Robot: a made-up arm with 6 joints. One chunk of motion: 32 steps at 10 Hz.
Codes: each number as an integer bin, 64 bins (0 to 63) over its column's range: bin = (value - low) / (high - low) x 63, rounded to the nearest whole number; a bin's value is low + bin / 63 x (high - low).
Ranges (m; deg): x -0.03..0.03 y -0.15..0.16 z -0.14..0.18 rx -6..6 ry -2..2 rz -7..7
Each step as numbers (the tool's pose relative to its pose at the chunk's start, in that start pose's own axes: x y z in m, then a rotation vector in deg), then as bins.
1 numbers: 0.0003 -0.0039 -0.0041 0.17 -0.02 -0.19
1 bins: 32 30 27 32 31 31
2 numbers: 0.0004 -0.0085 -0.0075 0.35 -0.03 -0.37
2 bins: 32 29 26 33 31 30
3 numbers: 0.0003 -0.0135 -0.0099 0.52 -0.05 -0.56
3 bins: 32 28 26 34 31 29
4 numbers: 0.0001 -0.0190 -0.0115 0.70 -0.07 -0.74
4 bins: 32 27 25 35 30 28
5 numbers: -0.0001 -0.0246 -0.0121 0.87 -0.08 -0.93
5 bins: 31 25 25 36 30 27
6 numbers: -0.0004 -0.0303 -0.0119 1.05 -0.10 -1.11
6 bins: 31 24 25 37 30 27
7 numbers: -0.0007 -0.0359 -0.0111 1.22 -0.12 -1.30
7 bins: 31 23 25 38 30 26
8 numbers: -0.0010 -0.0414 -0.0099 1.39 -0.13 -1.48
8 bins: 30 22 26 39 29 25
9 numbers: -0.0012 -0.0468 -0.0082 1.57 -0.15 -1.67
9 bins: 30 21 26 40 29 24
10 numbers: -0.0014 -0.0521 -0.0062 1.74 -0.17 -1.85
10 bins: 30 20 26 41 29 23
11 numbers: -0.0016 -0.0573 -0.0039 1.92 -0.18 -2.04
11 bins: 30 19 27 42 29 22
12 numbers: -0.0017 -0.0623 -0.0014 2.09 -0.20 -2.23
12 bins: 30 18 27 42 28 21
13 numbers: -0.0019 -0.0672 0.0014 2.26 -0.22 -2.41
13 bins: 30 17 28 43 28 21
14 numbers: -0.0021 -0.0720 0.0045 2.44 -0.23 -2.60
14 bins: 29 16 28 44 28 20
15 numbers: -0.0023 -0.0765 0.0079 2.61 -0.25 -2.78
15 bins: 29 15 29 45 28 19
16 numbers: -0.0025 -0.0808 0.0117 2.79 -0.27 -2.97
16 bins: 29 14 30 46 27 18
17 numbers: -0.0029 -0.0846 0.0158 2.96 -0.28 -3.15
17 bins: 28 13 31 47 27 17
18 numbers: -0.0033 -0.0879 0.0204 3.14 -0.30 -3.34
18 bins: 28 13 32 48 27 16
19 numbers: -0.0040 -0.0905 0.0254 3.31 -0.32 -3.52
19 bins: 27 12 33 49 26 16
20 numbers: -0.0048 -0.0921 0.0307 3.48 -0.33 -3.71
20 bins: 26 12 34 50 26 15
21 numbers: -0.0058 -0.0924 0.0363 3.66 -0.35 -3.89
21 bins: 25 12 35 51 26 14
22 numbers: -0.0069 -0.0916 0.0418 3.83 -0.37 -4.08
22 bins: 24 12 36 52 26 13
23 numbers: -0.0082 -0.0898 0.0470 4.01 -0.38 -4.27
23 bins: 23 12 37 53 26 12
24 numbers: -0.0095 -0.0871 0.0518 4.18 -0.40 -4.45
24 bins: 22 13 38 53 25 11
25 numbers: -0.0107 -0.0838 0.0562 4.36 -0.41 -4.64
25 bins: 20 13 39 54 25 11
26 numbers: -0.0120 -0.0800 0.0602 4.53 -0.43 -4.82
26 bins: 19 14 39 55 25 10
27 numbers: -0.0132 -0.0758 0.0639 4.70 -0.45 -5.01
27 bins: 18 15 40 56 24 9
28 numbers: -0.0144 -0.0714 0.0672 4.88 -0.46 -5.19
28 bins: 16 16 41 57 24 8
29 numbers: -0.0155 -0.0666 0.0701 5.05 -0.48 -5.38
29 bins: 15 17 41 58 24 7
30 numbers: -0.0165 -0.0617 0.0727 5.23 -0.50 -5.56
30 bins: 14 18 42 59 24 6
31 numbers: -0.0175 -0.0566 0.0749 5.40 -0.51 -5.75
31 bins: 13 19 42 60 23 6
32 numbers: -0.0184 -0.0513 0.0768 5.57 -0.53 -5.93
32 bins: 12 20 43 61 23 5
